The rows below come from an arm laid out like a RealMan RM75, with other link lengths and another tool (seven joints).
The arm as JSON. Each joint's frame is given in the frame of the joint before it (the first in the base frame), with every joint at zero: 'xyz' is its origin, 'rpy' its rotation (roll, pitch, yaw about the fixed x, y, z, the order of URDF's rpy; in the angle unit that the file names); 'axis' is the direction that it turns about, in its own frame. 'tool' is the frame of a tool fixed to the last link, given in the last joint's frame.
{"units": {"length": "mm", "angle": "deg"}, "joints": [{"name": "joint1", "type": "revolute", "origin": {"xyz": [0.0, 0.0, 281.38], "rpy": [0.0, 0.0, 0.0]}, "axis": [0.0, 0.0, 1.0]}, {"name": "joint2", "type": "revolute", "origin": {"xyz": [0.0, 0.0, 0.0], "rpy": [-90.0, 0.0, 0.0]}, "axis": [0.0, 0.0, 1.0]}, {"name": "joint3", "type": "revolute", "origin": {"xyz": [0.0, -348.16, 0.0], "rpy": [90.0, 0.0, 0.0]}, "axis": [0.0, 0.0, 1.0]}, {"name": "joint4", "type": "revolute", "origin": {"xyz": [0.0, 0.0, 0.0], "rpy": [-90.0, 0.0, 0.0]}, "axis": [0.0, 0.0, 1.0]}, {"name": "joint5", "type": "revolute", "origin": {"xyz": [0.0, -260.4, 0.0], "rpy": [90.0, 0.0, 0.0]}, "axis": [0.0, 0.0, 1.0]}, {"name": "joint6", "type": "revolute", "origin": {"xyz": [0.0, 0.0, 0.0], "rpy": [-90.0, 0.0, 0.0]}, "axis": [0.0, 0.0, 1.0]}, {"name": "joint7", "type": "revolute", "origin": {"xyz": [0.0, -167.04, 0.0], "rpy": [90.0, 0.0, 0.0]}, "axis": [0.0, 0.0, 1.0]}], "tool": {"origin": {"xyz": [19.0, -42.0, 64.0], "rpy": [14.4, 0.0, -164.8]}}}
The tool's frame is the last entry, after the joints.
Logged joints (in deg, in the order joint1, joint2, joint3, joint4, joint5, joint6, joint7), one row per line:
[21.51 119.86 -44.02 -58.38 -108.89 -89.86 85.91]
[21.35 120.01 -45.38 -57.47 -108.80 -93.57 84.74]
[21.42 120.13 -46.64 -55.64 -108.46 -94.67 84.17]
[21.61 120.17 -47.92 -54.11 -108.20 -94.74 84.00]
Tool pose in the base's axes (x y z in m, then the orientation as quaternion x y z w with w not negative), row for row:
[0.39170 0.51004 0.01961 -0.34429 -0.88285 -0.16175 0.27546]
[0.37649 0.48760 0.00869 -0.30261 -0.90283 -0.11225 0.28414]
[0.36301 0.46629 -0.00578 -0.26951 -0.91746 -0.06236 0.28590]
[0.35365 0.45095 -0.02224 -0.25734 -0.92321 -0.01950 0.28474]
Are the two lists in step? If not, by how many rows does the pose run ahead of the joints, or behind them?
The pose runs 2 rows behind the joints: the pose in row i belongs to the joints in row i - 2.
